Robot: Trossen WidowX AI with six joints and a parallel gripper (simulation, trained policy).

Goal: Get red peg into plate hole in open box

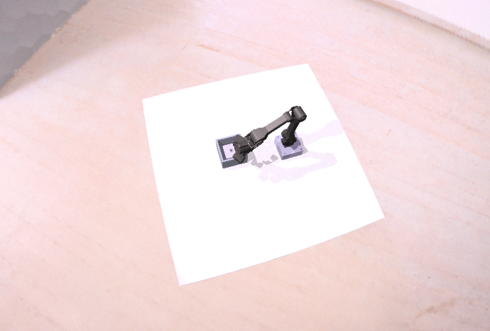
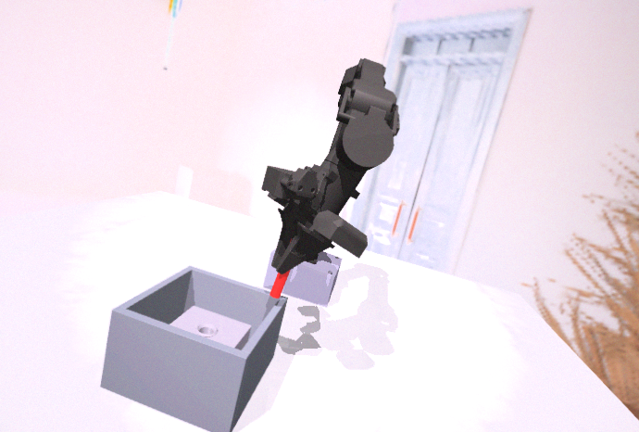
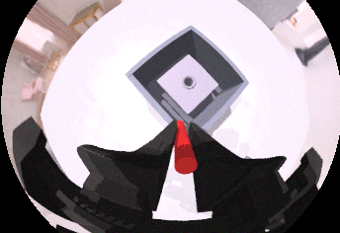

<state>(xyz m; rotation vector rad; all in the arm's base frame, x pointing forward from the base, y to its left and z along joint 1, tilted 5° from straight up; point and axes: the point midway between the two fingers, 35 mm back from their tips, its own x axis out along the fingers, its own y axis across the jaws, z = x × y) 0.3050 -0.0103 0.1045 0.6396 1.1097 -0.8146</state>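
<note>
The red peg lies 1 cm behind my gripper tip and 1 cm to the left of it. The rest, counted from my gripper tip: grey box: 3 cm ahead, 7 cm to the right, 12 cm below.
</note>
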